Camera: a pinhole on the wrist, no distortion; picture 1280 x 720 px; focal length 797.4 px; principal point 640.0 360.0 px. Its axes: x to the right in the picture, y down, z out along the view. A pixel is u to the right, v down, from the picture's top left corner.
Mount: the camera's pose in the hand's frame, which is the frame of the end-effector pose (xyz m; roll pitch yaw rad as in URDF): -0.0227 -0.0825 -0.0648 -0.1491 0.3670 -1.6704
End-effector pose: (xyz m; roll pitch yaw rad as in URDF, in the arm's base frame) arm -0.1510 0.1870 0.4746 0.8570 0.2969 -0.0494
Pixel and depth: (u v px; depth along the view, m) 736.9 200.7 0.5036
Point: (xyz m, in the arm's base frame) -0.2397 -0.3151 0.5096
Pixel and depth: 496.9 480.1 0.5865
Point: 0.0087 -0.3349 0.6000
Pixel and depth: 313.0 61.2 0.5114
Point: -0.2188 -0.2389 0.7843
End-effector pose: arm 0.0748 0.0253 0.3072 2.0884 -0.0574 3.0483
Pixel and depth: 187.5 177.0 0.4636
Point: 0.1504 0.4285 0.0676
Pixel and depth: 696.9 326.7 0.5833
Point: 0.0522 0.2644 -0.2105
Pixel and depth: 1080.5 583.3 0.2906
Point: -0.0260 -0.0179 -0.0518
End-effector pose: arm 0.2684 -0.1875 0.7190 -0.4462 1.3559 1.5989
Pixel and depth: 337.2 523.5 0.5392
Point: 0.1286 0.3174 0.6597
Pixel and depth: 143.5 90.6 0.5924
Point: -0.0694 0.3220 0.9549
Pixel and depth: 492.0 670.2 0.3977
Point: 0.2760 0.1930 0.6157
